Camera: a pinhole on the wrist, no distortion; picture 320 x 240 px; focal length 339.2 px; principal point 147.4 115.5 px. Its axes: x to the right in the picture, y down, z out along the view. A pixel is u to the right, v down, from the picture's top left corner.
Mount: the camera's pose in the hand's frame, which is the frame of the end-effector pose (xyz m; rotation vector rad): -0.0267 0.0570 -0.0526 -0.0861 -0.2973 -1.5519
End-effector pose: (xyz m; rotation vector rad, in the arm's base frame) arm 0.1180 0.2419 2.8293 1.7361 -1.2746 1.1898
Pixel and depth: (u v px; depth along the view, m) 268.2 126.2 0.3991
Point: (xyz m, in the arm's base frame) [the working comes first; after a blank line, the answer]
In the camera's frame: 0.1421 0.0126 0.3991

0.1986 -0.0654 2.6324
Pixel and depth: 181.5 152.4 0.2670
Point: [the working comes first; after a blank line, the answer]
In the camera's frame: 0.0268 0.0290 0.2670

0.0829 0.0341 2.7201
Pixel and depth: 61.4 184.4 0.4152
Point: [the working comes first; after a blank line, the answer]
In the camera's frame: -0.1053 0.0843 0.4152

-0.0378 -0.1327 2.7111
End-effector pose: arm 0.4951 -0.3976 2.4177 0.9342 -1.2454 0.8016
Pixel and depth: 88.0 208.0 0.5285
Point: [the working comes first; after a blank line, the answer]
In the camera's frame: -0.0925 0.1441 0.5285

0.0670 -0.6925 2.5331
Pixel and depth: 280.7 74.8 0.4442
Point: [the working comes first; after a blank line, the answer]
In the camera's frame: 0.1746 -0.0533 0.4442

0.3105 -0.7730 2.3058
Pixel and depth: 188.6 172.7 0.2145
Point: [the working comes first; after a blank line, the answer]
In the camera's frame: 0.0261 0.0362 0.2145

0.3486 -0.5122 2.4212
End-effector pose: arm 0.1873 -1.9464 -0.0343 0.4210 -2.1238 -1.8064
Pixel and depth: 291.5 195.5 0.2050
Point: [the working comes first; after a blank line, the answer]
In the camera's frame: 0.0871 0.0483 0.2050

0.1202 -1.7863 -0.0375
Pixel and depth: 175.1 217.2 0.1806
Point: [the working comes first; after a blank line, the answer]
In the camera's frame: 0.0147 0.0541 0.1806

0.1275 -1.8162 0.0326
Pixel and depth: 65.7 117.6 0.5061
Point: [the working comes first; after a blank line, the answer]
In the camera's frame: -0.1219 0.0031 0.5061

0.0922 -1.5002 0.1942
